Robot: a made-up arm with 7 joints. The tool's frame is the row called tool. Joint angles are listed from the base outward. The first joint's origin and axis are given. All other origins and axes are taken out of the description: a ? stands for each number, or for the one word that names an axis. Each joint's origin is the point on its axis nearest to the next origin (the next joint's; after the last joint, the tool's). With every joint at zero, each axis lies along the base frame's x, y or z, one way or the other. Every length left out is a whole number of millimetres.
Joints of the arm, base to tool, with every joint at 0 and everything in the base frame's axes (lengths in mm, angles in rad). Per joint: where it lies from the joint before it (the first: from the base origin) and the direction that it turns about. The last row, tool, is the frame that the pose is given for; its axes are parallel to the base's.
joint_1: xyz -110 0 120 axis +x
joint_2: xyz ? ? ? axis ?
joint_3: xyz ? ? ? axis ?
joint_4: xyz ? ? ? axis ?
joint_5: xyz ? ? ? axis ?
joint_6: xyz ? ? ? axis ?
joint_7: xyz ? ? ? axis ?
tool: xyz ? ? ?
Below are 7 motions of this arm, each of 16 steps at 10 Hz.
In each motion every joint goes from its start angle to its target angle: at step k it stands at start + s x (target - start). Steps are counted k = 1, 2, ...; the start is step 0. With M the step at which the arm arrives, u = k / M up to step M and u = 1 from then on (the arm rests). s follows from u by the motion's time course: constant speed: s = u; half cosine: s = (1 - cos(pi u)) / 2; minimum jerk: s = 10 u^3 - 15 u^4 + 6 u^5.
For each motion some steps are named. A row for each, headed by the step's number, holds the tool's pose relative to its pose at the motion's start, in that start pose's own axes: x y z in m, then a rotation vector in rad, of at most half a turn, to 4 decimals.
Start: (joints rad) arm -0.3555 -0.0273 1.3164 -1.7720 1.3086 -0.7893 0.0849
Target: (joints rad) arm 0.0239 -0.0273 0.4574 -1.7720 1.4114 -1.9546 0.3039
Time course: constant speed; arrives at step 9
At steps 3, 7, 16:
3: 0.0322 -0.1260 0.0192 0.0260 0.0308 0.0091
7: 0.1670 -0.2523 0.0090 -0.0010 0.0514 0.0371
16: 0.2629 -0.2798 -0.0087 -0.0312 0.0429 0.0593

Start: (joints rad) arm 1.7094 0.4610 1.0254 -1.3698 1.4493 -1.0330 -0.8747
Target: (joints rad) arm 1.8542 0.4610 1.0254 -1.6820 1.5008 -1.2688 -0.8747
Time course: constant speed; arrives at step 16
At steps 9, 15, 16:
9: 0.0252 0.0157 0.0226 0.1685 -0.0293 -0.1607
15: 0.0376 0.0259 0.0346 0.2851 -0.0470 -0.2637
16: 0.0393 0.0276 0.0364 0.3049 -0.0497 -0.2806

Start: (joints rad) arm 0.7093 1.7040 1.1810 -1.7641 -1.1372 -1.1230 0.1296
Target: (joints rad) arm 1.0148 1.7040 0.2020 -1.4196 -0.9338 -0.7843 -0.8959
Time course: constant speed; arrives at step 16
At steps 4, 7, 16:
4: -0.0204 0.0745 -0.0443 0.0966 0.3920 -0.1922
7: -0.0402 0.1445 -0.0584 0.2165 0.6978 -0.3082
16: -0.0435 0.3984 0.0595 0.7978 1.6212 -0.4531

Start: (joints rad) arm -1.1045 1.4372 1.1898 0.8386 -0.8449 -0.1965 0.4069
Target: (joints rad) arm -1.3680 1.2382 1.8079 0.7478 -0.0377 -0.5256 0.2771
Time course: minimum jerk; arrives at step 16
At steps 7, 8, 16:
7: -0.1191 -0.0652 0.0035 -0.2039 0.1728 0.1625
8: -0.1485 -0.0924 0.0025 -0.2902 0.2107 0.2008
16: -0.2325 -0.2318 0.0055 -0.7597 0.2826 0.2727

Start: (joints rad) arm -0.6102 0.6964 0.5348 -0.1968 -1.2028 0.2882 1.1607
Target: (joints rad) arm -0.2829 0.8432 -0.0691 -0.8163 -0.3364 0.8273 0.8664
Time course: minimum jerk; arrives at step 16
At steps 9, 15, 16:
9: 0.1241 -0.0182 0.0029 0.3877 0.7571 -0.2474
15: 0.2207 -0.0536 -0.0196 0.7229 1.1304 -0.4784
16: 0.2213 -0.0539 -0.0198 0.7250 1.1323 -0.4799

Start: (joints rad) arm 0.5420 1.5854 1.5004 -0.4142 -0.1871 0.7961 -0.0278
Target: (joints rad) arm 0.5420 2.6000 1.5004 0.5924 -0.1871 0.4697 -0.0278
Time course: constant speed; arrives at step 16
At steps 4, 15, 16:
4: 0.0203 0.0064 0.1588 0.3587 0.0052 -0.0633
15: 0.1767 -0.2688 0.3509 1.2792 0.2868 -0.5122
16: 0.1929 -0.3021 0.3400 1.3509 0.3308 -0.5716

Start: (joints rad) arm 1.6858 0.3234 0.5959 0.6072 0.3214 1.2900 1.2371
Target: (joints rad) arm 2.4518 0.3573 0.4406 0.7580 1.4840 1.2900 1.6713
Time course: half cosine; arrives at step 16
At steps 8, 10, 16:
8: 0.3194 -0.1649 0.4714 0.4504 -0.4413 -0.7105
10: 0.3457 -0.3089 0.6470 0.6490 -0.5656 -0.9751
16: 0.2758 -0.5858 0.8556 1.0050 -0.6861 -1.3819

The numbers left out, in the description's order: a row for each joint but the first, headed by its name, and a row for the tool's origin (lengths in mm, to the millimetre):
joint_2: xyz 0 150 160, axis -z
joint_3: xyz 90 90 0, axis -x
joint_4: xyz 0 -30 10, axis +x
joint_5: xyz 0 290 100, axis +y
joint_6: xyz -270 0 -260, axis +z
joint_7: xyz 0 130 0, axis -y
tool: xyz 250 0 -10

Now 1 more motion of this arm.
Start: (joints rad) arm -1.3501 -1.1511 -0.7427 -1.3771 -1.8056 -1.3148 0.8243
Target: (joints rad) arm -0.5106 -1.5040 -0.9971 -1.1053 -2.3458 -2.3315 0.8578
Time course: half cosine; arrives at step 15
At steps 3, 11, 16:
3: 0.0255 0.0178 -0.0276 -0.0442 -0.0647 -0.2059
11: 0.1984 0.1576 -0.1719 -0.0912 -0.1183 -1.8298
16: 0.2477 0.2112 -0.1882 -0.0150 0.0050 -2.1661

